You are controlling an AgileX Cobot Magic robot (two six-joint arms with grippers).
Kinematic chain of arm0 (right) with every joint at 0, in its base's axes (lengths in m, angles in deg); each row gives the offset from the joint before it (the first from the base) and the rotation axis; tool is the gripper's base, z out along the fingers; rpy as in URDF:
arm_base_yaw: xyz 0 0 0.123 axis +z
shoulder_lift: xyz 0 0 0 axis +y
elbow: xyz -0.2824 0 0.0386 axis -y
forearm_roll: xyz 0.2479 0 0.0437 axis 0.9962 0 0.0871
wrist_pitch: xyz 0 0 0 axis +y
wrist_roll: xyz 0.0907 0 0.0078 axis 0.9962 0 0.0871
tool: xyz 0 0 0 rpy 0 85 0
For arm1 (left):
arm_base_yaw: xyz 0 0 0.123 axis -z
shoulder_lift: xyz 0 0 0 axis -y
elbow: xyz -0.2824 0 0.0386 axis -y
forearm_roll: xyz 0.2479 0 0.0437 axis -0.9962 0 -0.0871
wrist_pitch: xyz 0 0 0 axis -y
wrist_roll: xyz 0.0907 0 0.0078 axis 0.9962 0 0.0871
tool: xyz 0 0 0 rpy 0 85 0
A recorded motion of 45 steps. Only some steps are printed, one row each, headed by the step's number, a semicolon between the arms.
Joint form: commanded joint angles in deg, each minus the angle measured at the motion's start. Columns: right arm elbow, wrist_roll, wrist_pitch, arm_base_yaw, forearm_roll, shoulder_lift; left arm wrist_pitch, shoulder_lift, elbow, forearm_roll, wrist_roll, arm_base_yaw.
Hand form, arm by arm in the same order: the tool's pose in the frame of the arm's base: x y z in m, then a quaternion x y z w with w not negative. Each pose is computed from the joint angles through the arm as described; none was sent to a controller.
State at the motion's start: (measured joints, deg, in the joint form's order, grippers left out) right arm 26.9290 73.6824 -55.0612 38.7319 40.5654 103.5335; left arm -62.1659 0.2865 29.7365 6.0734 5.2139 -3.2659
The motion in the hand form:
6: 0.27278 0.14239 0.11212 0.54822 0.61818 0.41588 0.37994; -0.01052 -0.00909 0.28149 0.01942 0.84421 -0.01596 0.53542
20: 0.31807 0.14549 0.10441 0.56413 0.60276 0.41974 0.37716; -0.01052 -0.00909 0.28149 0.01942 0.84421 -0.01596 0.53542
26: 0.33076 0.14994 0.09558 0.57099 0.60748 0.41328 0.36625; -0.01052 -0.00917 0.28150 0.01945 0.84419 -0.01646 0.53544
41: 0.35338 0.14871 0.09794 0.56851 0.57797 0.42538 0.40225; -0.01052 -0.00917 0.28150 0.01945 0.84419 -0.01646 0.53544
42: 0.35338 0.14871 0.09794 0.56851 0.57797 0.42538 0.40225; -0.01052 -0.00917 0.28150 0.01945 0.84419 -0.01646 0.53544
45: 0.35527 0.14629 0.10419 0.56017 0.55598 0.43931 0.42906; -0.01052 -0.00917 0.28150 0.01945 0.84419 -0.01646 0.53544
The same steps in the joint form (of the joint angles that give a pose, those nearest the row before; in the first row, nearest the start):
6: 6.07 4.24 2.23 -3.44 -5.73 5.96; 0.80 0.92 -0.06 0.06 -0.11 0.34
20: 15.76 4.98 5.90 -8.14 -8.37 11.92; 0.80 0.92 -0.06 0.06 -0.11 0.34
26: 19.20 5.10 8.31 -8.82 -8.71 14.67; 0.80 0.92 -0.06 0.12 -0.11 0.34
41: 24.01 3.27 5.04 -10.14 -6.99 17.53; 0.80 0.92 -0.06 0.12 -0.11 0.34
42: 24.01 3.27 5.04 -10.14 -6.99 17.53; 0.80 0.92 -0.06 0.12 -0.11 0.34
45: 24.01 3.09 0.69 -10.14 -6.36 17.53; 0.80 0.92 -0.06 0.12 -0.11 0.34

